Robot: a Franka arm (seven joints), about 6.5 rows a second.
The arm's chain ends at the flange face. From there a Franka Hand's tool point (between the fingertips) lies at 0.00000 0.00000 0.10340 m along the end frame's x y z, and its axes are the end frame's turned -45 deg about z.
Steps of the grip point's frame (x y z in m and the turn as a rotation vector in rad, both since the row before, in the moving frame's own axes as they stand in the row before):
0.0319 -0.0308 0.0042 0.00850 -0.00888 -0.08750
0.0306 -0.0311 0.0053 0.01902 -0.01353 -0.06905
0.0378 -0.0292 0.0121 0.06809 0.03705 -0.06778
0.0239 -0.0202 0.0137 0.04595 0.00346 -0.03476
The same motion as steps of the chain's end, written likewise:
0.0020 -0.0444 0.0042 -0.00027 -0.01229 -0.08750
0.0020 -0.0433 0.0053 0.00388 -0.02302 -0.06905
0.0086 -0.0398 0.0124 0.07435 -0.02195 -0.06778
0.0058 -0.0276 0.0138 0.03494 -0.03004 -0.03476

